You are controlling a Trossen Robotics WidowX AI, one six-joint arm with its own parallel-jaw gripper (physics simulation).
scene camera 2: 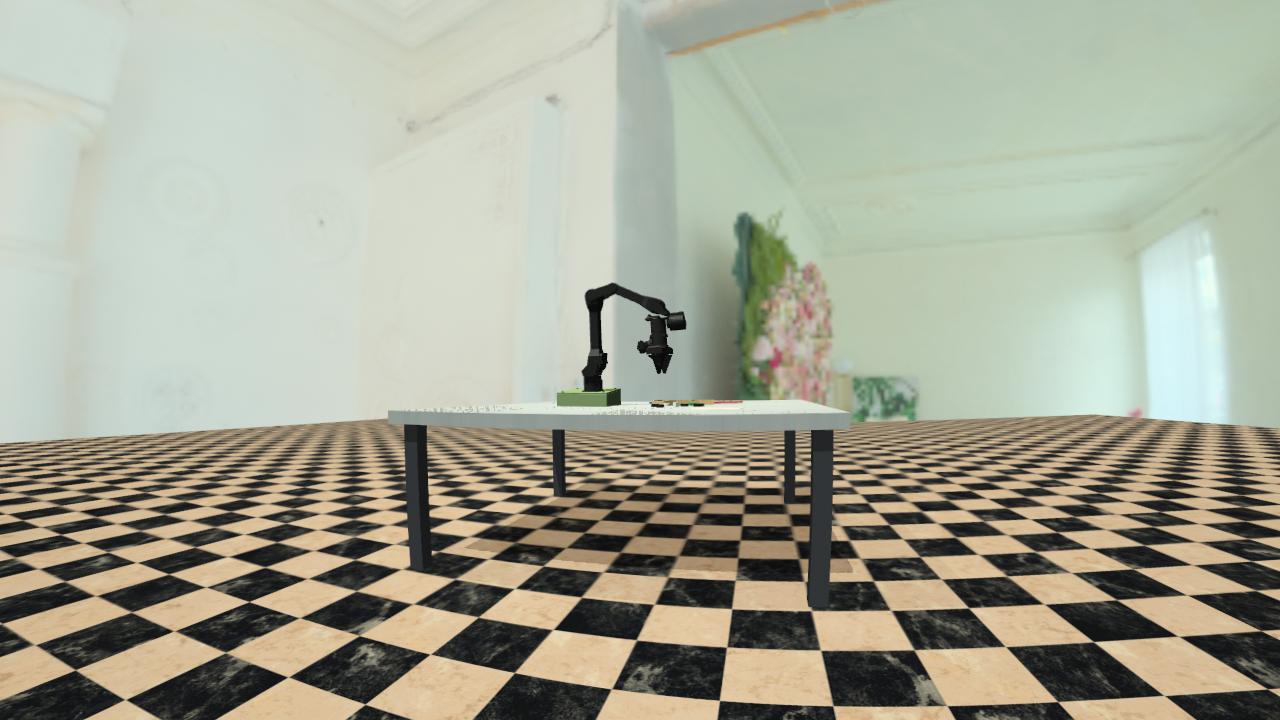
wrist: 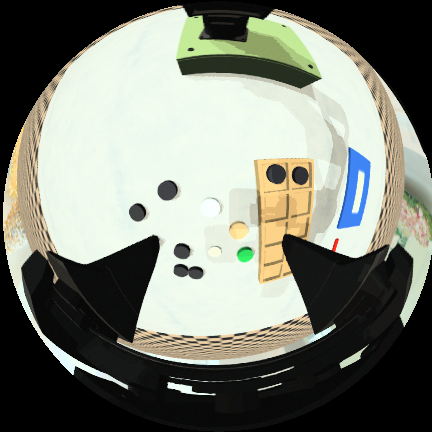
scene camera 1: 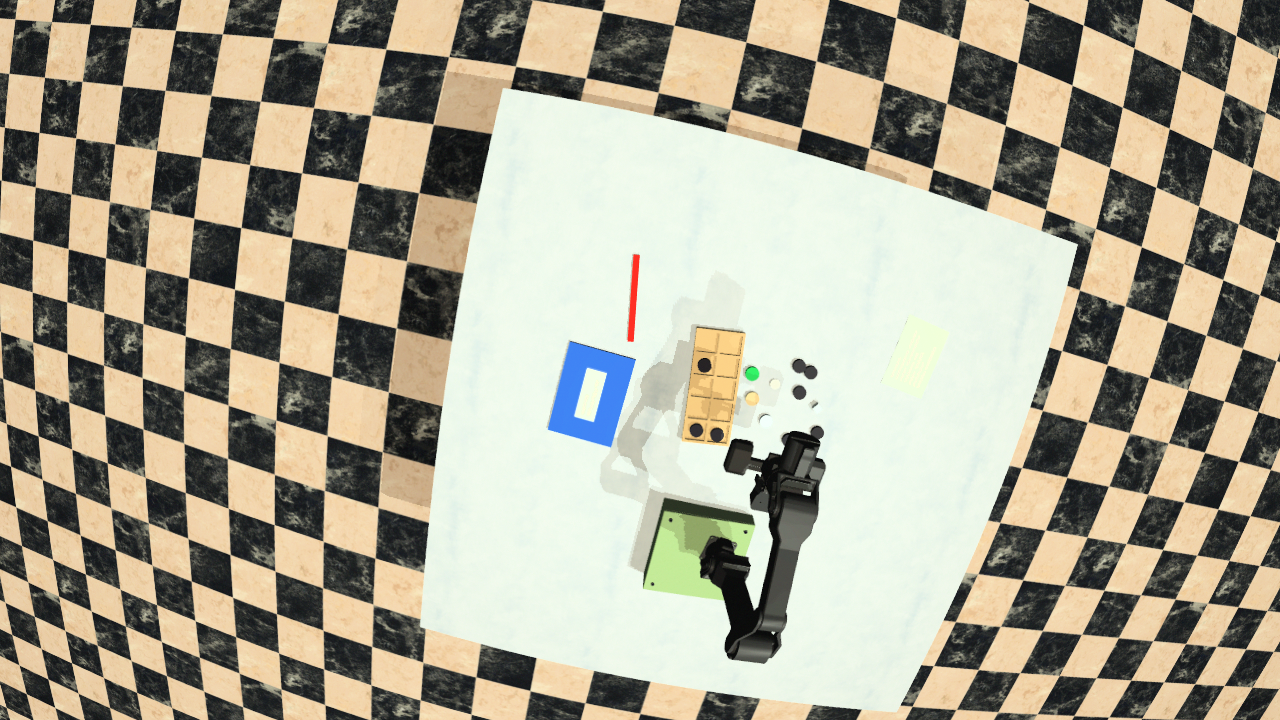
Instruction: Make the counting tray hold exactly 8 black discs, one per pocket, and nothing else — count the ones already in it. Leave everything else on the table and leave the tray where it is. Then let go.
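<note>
The wooden counting tray (scene camera 1: 731, 342) (wrist: 300, 201) has two columns of pockets. Two black discs (scene camera 1: 696, 429) (scene camera 1: 716, 434) (wrist: 276, 174) (wrist: 300, 175) fill the row nearest the arm's base. Another black disc (scene camera 1: 704, 364) sits in the left column near the far end; my right finger hides it in the wrist view. Several loose black discs (scene camera 1: 799, 392) (scene camera 1: 816, 432) (wrist: 167, 190) (wrist: 137, 212) (wrist: 182, 250) lie beside the tray, two of them touching (wrist: 180, 270) (wrist: 195, 272). My gripper (scene camera 2: 662, 369) (wrist: 221, 241) is open and empty, high above the table.
A green disc (scene camera 1: 751, 373) (wrist: 245, 254), a yellow disc (scene camera 1: 751, 397) (wrist: 239, 230), a white disc (scene camera 1: 765, 420) (wrist: 210, 207) and a cream disc (scene camera 1: 775, 383) (wrist: 214, 251) lie between tray and black discs. Also there: blue frame (scene camera 1: 562, 398), red bar (scene camera 1: 633, 297), pale yellow sheet (scene camera 1: 915, 355), green base (scene camera 1: 666, 573).
</note>
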